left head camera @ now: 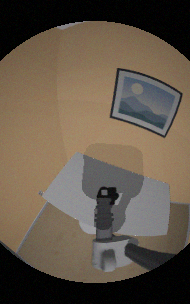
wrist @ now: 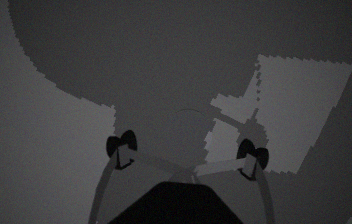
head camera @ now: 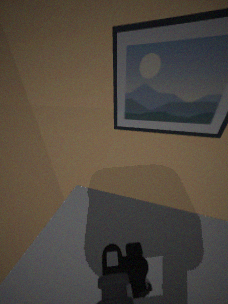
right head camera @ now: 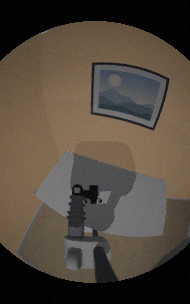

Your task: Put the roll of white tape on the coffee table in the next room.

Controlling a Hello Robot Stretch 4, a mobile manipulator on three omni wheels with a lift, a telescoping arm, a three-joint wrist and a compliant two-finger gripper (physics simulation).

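Frame: origin at the robot's base, x ahead, y left, z up, level; millimetres.
Seen in the pictures: gripper, fingertip midpoint: (wrist: 186, 148).
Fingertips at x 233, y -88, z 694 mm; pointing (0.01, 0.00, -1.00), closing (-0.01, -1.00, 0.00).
Observation:
A point is followed by its place in that frame.
My gripper (right head camera: 93, 201) @[z 694, x 233, y -88 mm] (wrist: 186, 148) @[z 694, x 233, y -88 mm] is open, its two dark fingertips wide apart, pointing down close over the white table top (head camera: 40, 265) @[z 692, x 366, y 380 mm] (left head camera: 150, 210) @[z 692, x 66, y -614 mm] (right head camera: 147, 212) @[z 692, x 17, y -662 mm] (wrist: 55, 165) @[z 692, x 197, y 74 mm]. Between the fingertips in the wrist view, a faint curved edge and a pale patch look like the roll of white tape (wrist: 188, 131) @[z 716, x 255, y -88 mm], on the table and apart from both fingers. Its outline is nearly lost in my shadow, and its near part is hard to tell. In the three head views the roll cannot be made out beneath the wrist and gripper.
A framed mountain picture (head camera: 172, 100) @[z 1447, x 674, y -332 mm] (left head camera: 145, 104) @[z 1481, x 685, y -305 mm] (right head camera: 129, 95) @[z 1487, x 676, y -328 mm] hangs on the tan wall (head camera: 65, 100) @[z 1433, x 928, y 236 mm] behind the table. The walls meet in a corner at the left. Brown floor (left head camera: 55, 237) @[z -28, x -422, y 599 mm] (right head camera: 47, 240) @[z -28, x -570, y 701 mm] shows below the table's front edge. My shadow covers much of the table top.

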